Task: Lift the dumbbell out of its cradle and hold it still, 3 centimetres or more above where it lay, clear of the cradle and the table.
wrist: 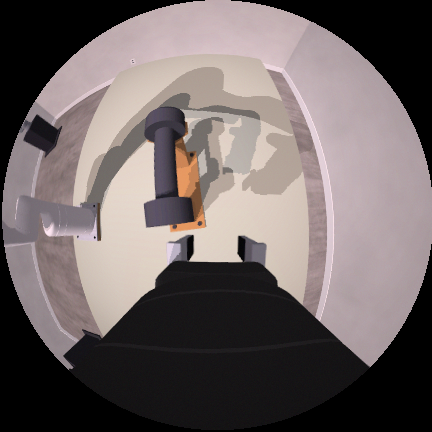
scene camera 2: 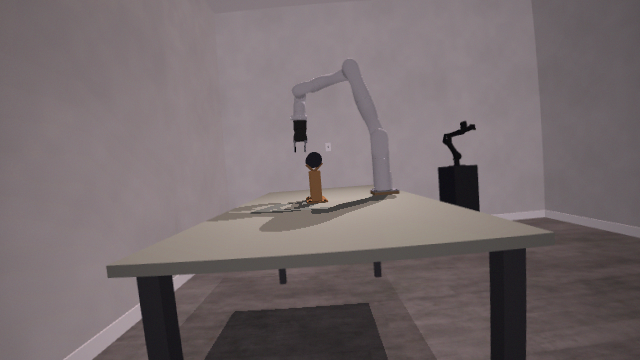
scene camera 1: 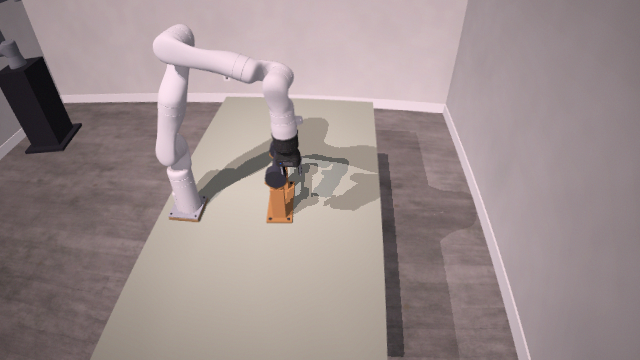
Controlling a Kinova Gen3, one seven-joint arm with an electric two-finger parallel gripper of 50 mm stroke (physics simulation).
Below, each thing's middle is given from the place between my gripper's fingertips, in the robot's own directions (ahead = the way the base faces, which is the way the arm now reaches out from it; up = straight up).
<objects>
My hand is 13 cm to the right of the dark dumbbell (wrist: pixel 163 125), 6 cm above it and 5 cm past it. From my hand the other things lie so: orange cradle (scene camera 1: pixel 280 209): 17 cm below, 13 cm to the left, 5 cm behind.
</objects>
